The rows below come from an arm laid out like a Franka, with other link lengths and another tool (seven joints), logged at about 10 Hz.
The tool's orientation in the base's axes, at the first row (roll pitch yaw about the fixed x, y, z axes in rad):
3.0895 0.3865 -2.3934
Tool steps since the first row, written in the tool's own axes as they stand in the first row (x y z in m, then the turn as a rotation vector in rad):
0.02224 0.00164 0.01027 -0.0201 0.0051 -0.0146
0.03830 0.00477 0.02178 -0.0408 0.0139 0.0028
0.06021 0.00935 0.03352 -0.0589 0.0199 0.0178
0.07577 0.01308 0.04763 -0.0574 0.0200 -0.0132
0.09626 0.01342 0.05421 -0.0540 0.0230 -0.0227
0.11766 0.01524 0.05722 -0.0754 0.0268 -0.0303
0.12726 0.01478 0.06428 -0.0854 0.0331 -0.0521
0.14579 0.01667 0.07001 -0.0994 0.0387 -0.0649
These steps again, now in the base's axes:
-0.01377 -0.00981 -0.01780 0.0066 0.0120 0.0213
-0.02407 -0.01430 -0.03435 0.0187 0.0365 0.0135
-0.03930 -0.02136 -0.05325 0.0305 0.0567 0.0067
-0.04906 -0.02433 -0.07199 0.0219 0.0467 0.0348
-0.06162 -0.03506 -0.08578 0.0152 0.0439 0.0425
-0.07669 -0.04635 -0.09654 0.0253 0.0579 0.0577
-0.08119 -0.05066 -0.10672 0.0225 0.0623 0.0820
-0.09370 -0.05929 -0.11891 0.0250 0.0713 0.0994

